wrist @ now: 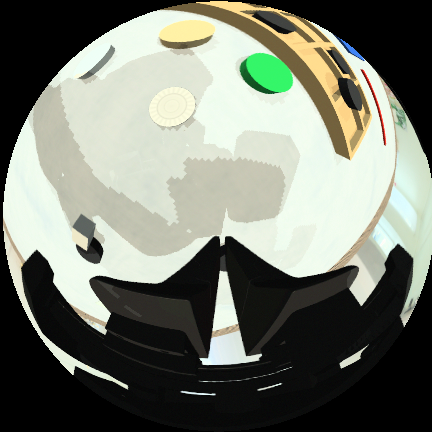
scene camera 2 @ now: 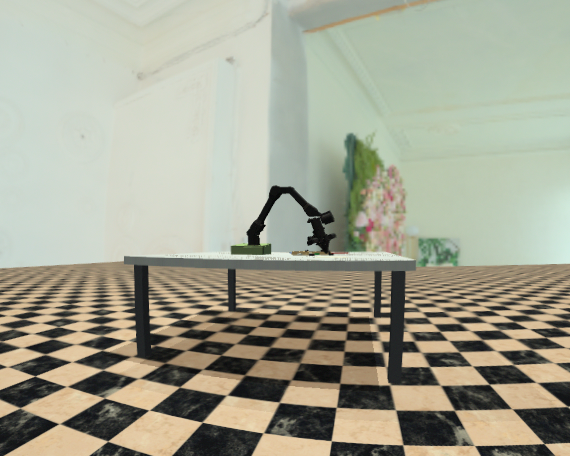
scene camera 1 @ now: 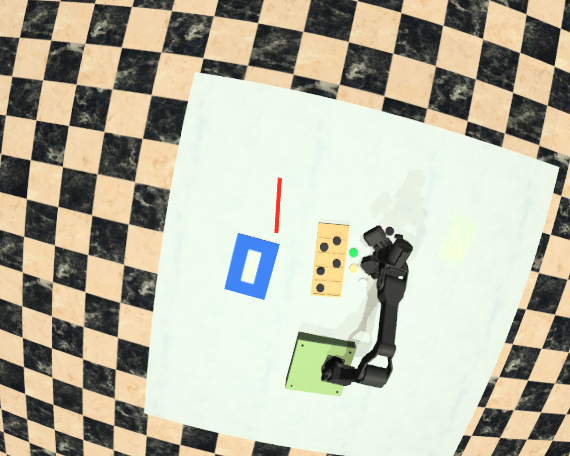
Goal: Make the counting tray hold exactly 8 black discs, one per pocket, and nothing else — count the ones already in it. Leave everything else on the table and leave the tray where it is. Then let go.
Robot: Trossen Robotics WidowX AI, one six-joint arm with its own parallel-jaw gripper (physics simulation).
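Note:
The tan counting tray holds several black discs; among those showing in the wrist view are one disc, another disc and a third disc. Some of its pockets are empty. My gripper is shut, low over the table to the right of the tray in scene camera 1, where the arm hides the fingertips. A loose black disc shows partly behind the fingertips. Another black disc lies at the left in the wrist view, partly covered by a small block. A black disc shows beside the gripper body.
A green disc, a yellow disc and a white disc lie near the tray, with a ribbed cream disc. The grey-and-cream block, blue frame and red bar are also there.

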